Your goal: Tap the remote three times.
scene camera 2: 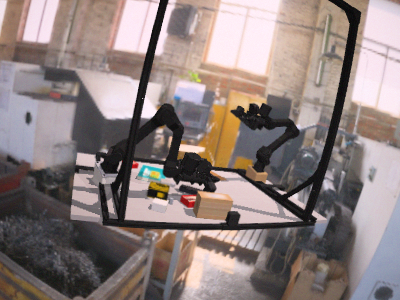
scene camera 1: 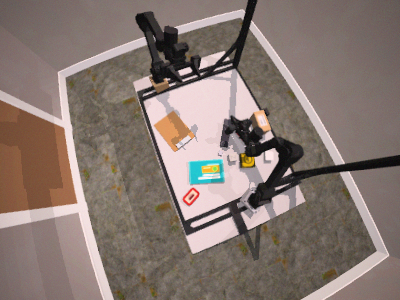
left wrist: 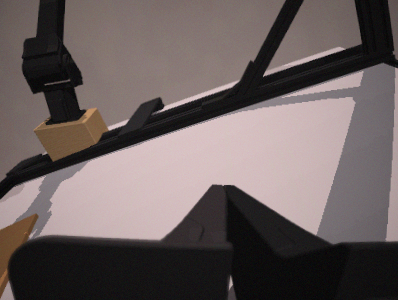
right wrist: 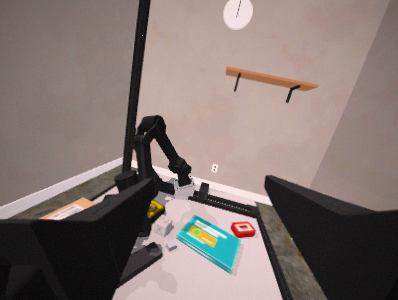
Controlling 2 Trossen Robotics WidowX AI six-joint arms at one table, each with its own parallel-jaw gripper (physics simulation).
Scene:
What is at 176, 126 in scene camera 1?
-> A clipboard.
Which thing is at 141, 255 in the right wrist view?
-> A remote.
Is my right gripper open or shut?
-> Open.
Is my left gripper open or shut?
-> Shut.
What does my left gripper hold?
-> Nothing.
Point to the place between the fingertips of my right gripper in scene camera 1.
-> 191, 79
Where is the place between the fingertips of my right gripper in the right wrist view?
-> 209, 182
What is my right gripper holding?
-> Nothing.

